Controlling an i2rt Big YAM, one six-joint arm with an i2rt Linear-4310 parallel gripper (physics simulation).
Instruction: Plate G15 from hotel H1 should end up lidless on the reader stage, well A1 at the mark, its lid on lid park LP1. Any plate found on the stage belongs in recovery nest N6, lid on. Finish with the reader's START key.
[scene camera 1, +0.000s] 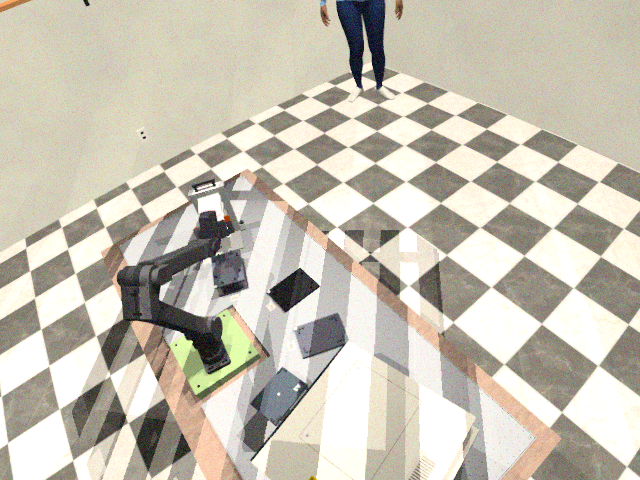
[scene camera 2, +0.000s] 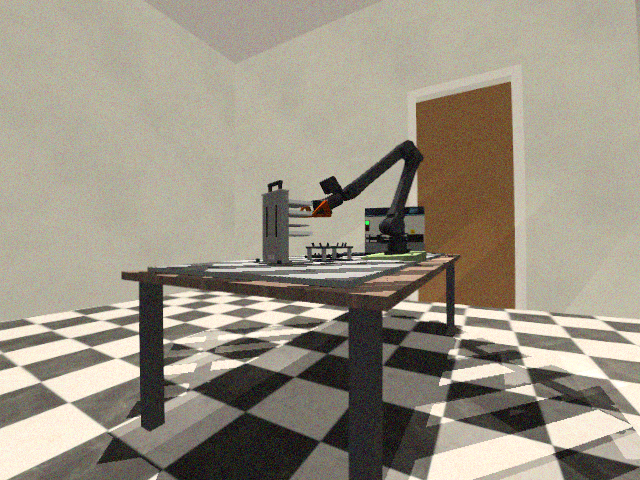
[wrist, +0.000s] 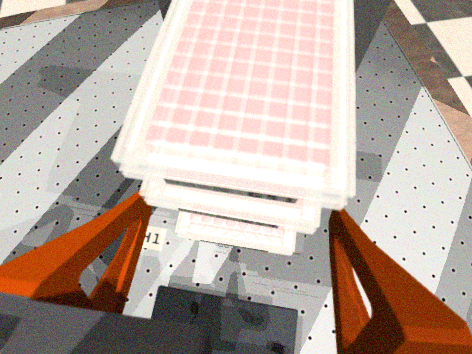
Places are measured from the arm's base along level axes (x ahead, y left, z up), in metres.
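Pixels of known places: gripper, fingertip midpoint: (wrist: 238, 205); arm's base, origin of the base link: (scene camera 1: 214, 355) (scene camera 2: 397, 253).
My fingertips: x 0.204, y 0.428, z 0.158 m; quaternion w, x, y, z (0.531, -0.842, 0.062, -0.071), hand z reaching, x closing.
Observation:
Ahead of a thing's pixels: the offset from my fingertips to its top centre. "*": to the spot under its first point.
Hotel H1 (scene camera 1: 206, 191) (scene camera 2: 275, 227) is a grey upright tower with a black handle, holding several lidded plates one above another. In the wrist view, the top plate {dx +0.011, dy +0.055, dz +0.053 m} (wrist: 245, 90) has a pink well grid; a second plate {dx +0.011, dy +0.055, dz +0.015 m} (wrist: 235, 195) and a lower one {dx +0.011, dy +0.055, dz -0.062 m} (wrist: 235, 232) show below. Their labels cannot be read, so I cannot tell which is G15. My gripper (scene camera 2: 313, 209) (wrist: 238, 205) is open and empty, its orange fingertips either side of the stack's front, near the upper plates' height. The beige reader {dx +0.048, dy -0.980, dz +0.113 m} (scene camera 1: 356, 413) (scene camera 2: 394, 227) stands at the opposite end of the table; its START key cannot be made out.
A low grey fixture with posts {dx -0.032, dy -0.121, dz -0.106 m} (scene camera 1: 229, 272) (scene camera 2: 329, 248) stands between hotel and arm base. A black pad {* dx +0.149, dy -0.324, dz -0.172 m} (scene camera 1: 293, 289), a grey pad {* dx +0.142, dy -0.546, dz -0.170 m} (scene camera 1: 320, 334) and a dark blue-grey plate-like piece {* dx -0.065, dy -0.706, dz -0.079 m} (scene camera 1: 280, 395) lie toward the reader; their labels are unreadable. A person (scene camera 1: 361, 36) stands beyond the table.

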